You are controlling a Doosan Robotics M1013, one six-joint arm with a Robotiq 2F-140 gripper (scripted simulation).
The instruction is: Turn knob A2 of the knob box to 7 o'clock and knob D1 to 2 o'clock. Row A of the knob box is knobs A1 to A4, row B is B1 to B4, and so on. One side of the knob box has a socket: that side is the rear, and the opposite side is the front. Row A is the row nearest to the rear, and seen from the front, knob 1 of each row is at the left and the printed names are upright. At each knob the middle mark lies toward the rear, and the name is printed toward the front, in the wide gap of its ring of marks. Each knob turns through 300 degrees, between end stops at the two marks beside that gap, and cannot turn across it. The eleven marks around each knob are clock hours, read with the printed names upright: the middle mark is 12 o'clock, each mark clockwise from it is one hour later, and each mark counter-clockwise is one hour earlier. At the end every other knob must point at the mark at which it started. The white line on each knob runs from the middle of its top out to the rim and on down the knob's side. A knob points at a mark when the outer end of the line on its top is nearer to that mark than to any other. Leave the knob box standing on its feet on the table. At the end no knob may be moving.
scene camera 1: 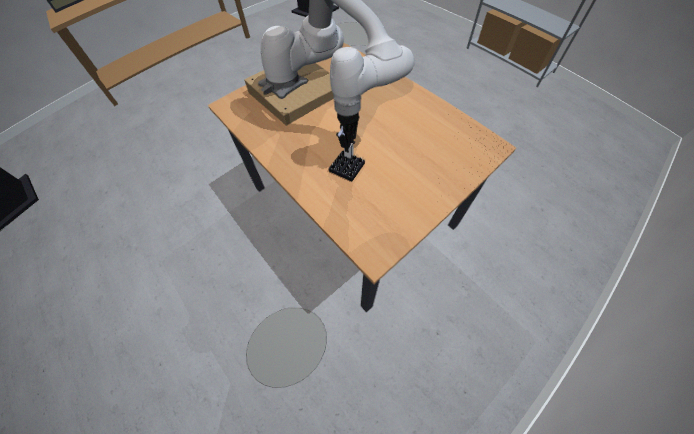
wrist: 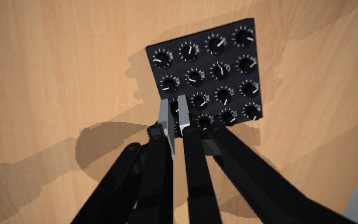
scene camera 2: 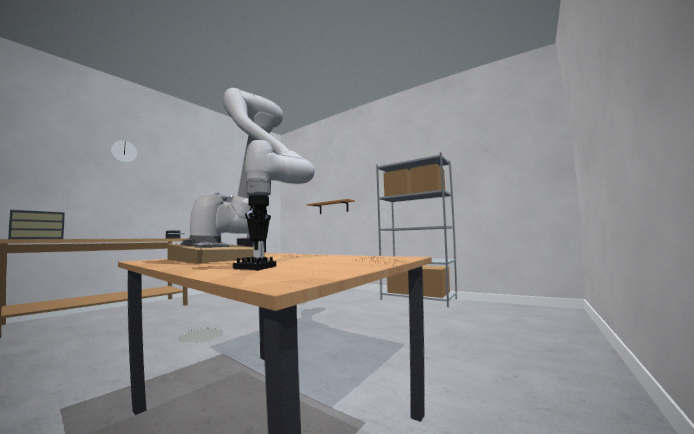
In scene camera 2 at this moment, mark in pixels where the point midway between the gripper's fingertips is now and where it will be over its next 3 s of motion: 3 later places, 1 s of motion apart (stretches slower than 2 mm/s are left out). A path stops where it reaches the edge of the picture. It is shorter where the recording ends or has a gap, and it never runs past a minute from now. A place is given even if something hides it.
The gripper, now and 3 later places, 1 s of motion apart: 258, 258; 258, 248; 258, 245; 258, 243
